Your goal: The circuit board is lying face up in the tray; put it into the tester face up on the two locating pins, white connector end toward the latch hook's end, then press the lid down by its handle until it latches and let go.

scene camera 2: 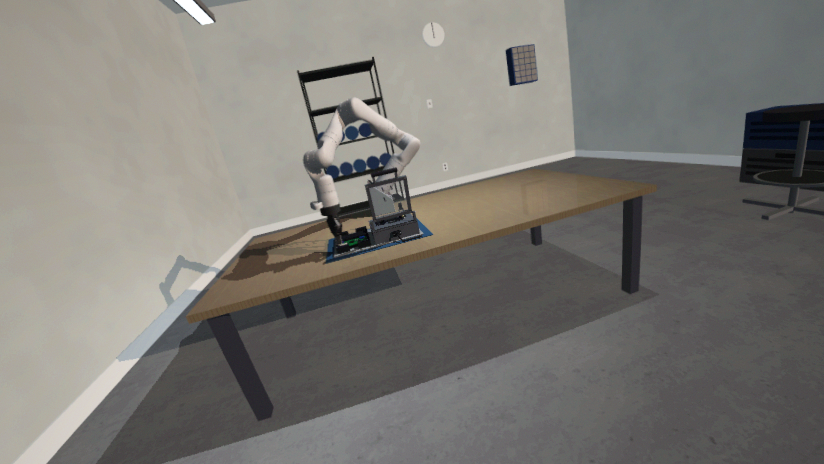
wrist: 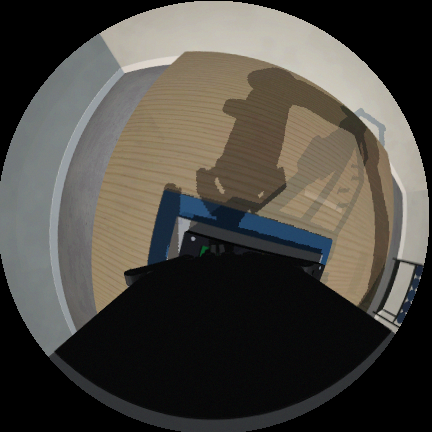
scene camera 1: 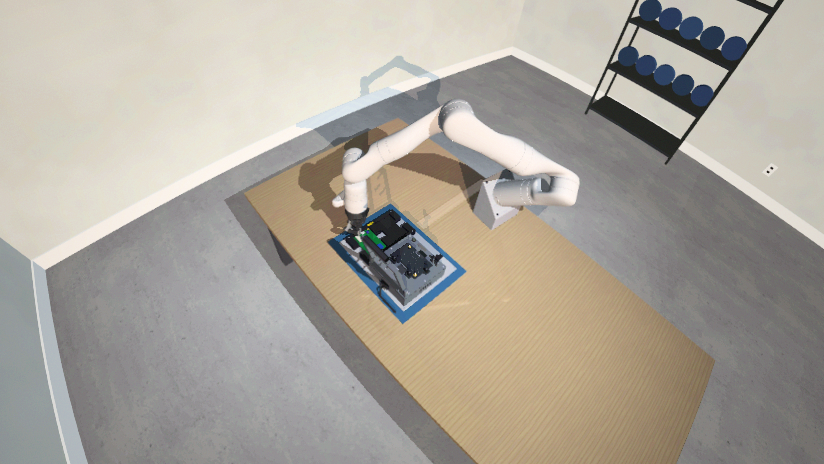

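Seen in the pictures: gripper, fingertip midpoint: (scene camera 2: 339, 244) (wrist: 217, 252) (scene camera 1: 357, 234); arm's base at its link origin: (scene camera 1: 502, 194).
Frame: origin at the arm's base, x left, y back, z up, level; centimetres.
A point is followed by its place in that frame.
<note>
The green circuit board (scene camera 1: 373, 237) (scene camera 2: 348, 245) @(x -24.7, y -51.8, z -9.4 cm) (wrist: 204, 250) @(x -27.4, y -49.6, z -10.3 cm) lies in the black tray (scene camera 1: 394, 222) @(x -23.2, y -33.5, z -10.2 cm) (wrist: 189, 243) @(x -28.2, y -51.0, z -9.4 cm) on the blue mat (scene camera 1: 446, 275) @(x 4.8, y -36.1, z -11.6 cm) (scene camera 2: 423, 232) @(x 4.5, y -53.7, z -12.1 cm) (wrist: 257, 225) @(x -31.9, y -42.6, z -12.0 cm). The grey tester (scene camera 1: 412, 284) @(x 0.9, y -49.5, z -6.2 cm) (scene camera 2: 394, 226) @(x -6.3, y -54.2, z -6.4 cm) stands beside the tray. Its lid (scene camera 2: 387, 180) @(x -5.7, y -57.9, z 11.6 cm) stands upright and open. My gripper (scene camera 1: 353, 230) @(x -27.8, y -47.6, z -9.4 cm) (scene camera 2: 339, 236) @(x -27.8, y -47.6, z -9.4 cm) is down at the tray's far end, over the board's end, with its fingers shut and nothing between them. In the wrist view the gripper's dark body hides the fingertips and most of the board.
The long wooden table (scene camera 1: 547, 323) @(x 41.5, y -25.5, z -12.1 cm) (scene camera 2: 518, 202) @(x 50.4, y -50.3, z -12.2 cm) carries the mat near one end. The arm's grey pedestal (scene camera 1: 492, 210) @(x 1.2, y -6.9, z -3.2 cm) stands at the table's edge behind the tester. A black shelf rack (scene camera 1: 634, 123) (scene camera 2: 336, 70) with blue discs stands by the wall.
</note>
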